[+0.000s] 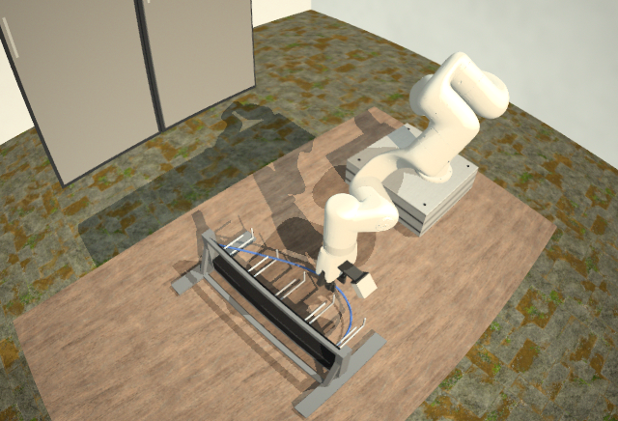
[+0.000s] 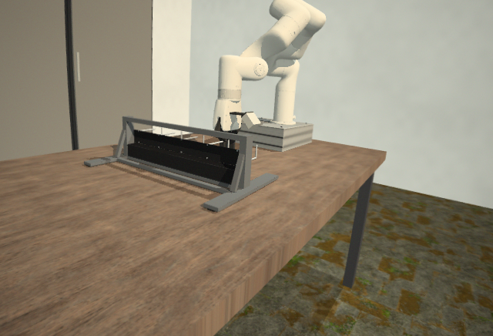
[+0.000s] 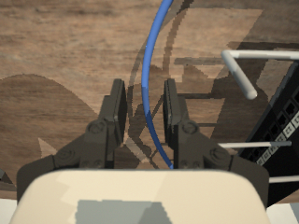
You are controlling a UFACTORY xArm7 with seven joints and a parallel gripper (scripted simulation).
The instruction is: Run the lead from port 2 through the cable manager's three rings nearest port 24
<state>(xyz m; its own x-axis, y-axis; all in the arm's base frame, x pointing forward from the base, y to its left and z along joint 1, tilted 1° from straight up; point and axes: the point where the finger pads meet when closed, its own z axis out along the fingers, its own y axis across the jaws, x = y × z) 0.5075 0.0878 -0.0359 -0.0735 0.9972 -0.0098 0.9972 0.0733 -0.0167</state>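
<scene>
The grey rack lies 17 cm ahead of my hand and 4 cm to the right of it.
</scene>
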